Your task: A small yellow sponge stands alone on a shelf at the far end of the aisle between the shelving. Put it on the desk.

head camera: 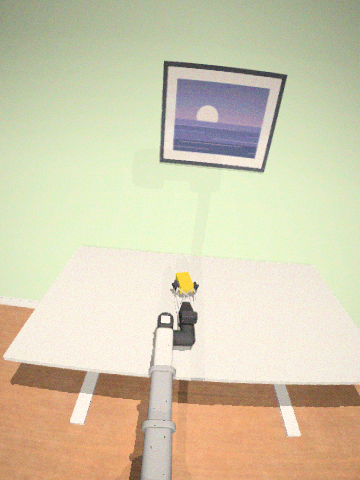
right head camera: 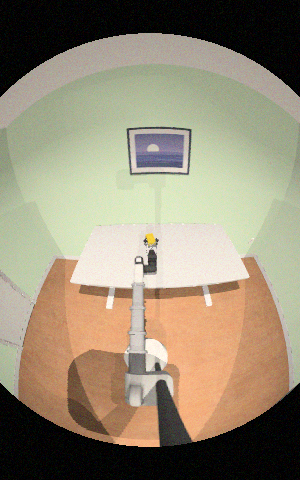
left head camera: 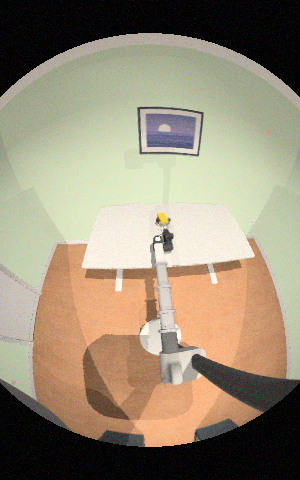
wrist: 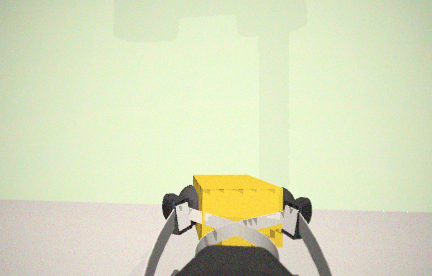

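Seen in the pictures: gripper, fingertip midpoint: [head camera: 185,282] [right head camera: 150,238] [left head camera: 162,217] [wrist: 235,202]; robot's base, link origin: [right head camera: 146,355] [left head camera: 159,335].
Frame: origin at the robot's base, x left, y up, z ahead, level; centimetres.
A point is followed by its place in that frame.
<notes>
The yellow sponge [head camera: 184,281] @[y 79.9, x -7.7, z 91.4 cm] [left head camera: 162,218] @[y 79.9, x -7.7, z 90.0 cm] [right head camera: 150,239] @[y 79.9, x -8.3, z 89.6 cm] [wrist: 240,210] @[y 78.3, x -8.8, z 88.2 cm] is between the two fingertips of my gripper [head camera: 185,286] @[y 77.7, x -8.4, z 93.4 cm] [left head camera: 162,220] @[y 77.7, x -8.4, z 93.4 cm] [right head camera: 151,241] @[y 77.7, x -8.4, z 93.4 cm] [wrist: 235,202] @[y 77.7, x -8.4, z 93.4 cm], which is shut on it. The white desk [head camera: 270,320] @[y 69.3, x -49.1, z 79.3 cm] [left head camera: 215,235] @[y 69.3, x -56.5, z 76.6 cm] [right head camera: 200,255] @[y 69.3, x -51.5, z 78.2 cm] [wrist: 370,245] @[y 69.3, x -27.0, z 106.8 cm] stands against the wall, and the sponge is over its middle, toward the back. In the wrist view the sponge's underside is hidden behind the fingers and the gripper body, so I cannot tell whether it touches the desk top.
My extended arm [head camera: 160,400] @[y 88.5, x 0.0, z 35.8 cm] [left head camera: 165,295] @[y 88.8, x -0.5, z 25.2 cm] [right head camera: 138,310] @[y 88.8, x -0.9, z 28.5 cm] reaches over the desk's front edge. A framed picture [head camera: 217,117] @[y 148.3, x -17.7, z 129.6 cm] [left head camera: 170,131] @[y 146.0, x -18.4, z 129.6 cm] [right head camera: 159,150] @[y 146.6, x -18.9, z 129.6 cm] hangs on the green wall [head camera: 75,150] @[y 127.0, x 54.1, z 135.0 cm] behind the desk. Two dark shelf tops [left head camera: 122,439] [left head camera: 216,431] show at the bottom of the left head view.
</notes>
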